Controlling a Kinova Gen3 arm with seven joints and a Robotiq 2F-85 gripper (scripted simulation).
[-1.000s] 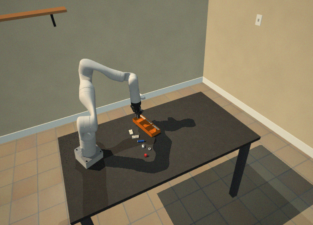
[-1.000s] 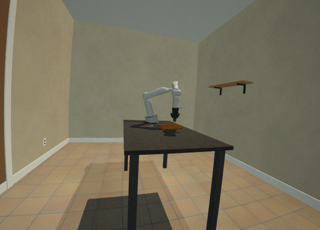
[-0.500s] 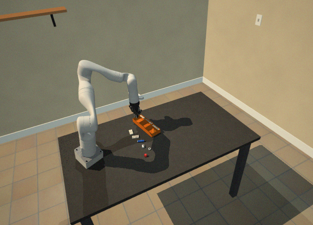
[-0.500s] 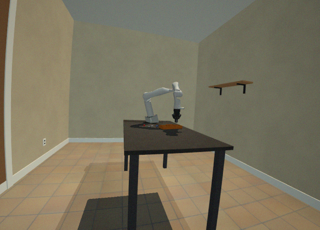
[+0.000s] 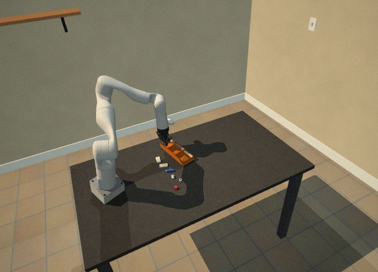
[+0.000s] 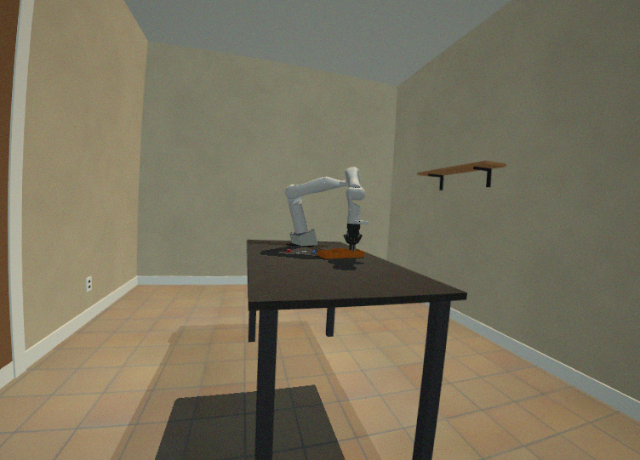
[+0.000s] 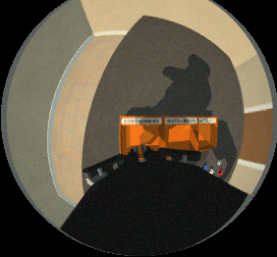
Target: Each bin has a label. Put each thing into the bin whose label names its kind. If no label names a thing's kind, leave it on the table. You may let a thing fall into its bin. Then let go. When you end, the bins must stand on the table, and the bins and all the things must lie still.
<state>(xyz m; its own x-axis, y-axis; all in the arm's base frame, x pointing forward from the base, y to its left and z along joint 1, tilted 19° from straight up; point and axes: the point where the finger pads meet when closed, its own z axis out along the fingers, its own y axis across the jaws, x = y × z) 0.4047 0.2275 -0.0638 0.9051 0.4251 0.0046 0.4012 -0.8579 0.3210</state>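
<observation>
The blue cylinder lies 22 cm to the right of my hand, 5 cm behind it and 4 cm below it. The rest, counted from my hand: grey nut 31 cm to the right, 4 cm below, 2 cm behind; then red die 36 cm to the right, 6 cm behind, 4 cm below.
</observation>
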